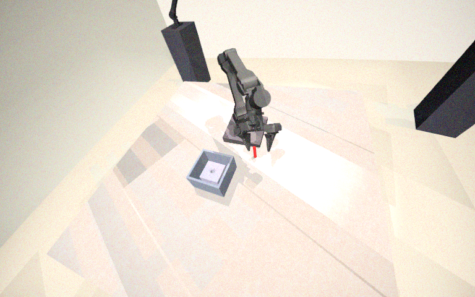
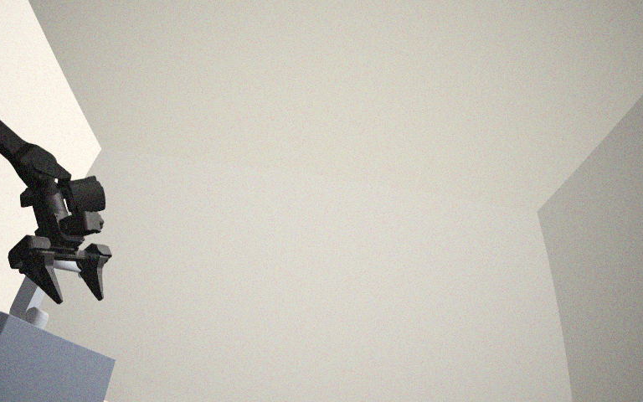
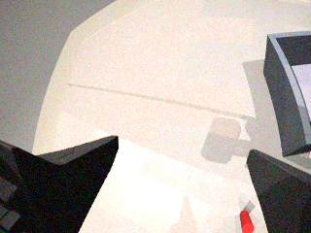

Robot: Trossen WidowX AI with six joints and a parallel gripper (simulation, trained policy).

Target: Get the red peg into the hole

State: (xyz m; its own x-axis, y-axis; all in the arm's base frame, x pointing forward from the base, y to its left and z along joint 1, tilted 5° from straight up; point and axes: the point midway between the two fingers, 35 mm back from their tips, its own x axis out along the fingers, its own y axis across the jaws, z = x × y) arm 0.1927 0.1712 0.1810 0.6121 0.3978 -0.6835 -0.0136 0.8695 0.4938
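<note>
The red peg lies 13 cm below my gripper tip, 7 cm behind it and 6 cm to the right of it. The rest, counted from my gripper tip: grey-blue box (18 cm to the right, 15 cm below, 10 cm ahead).
</note>
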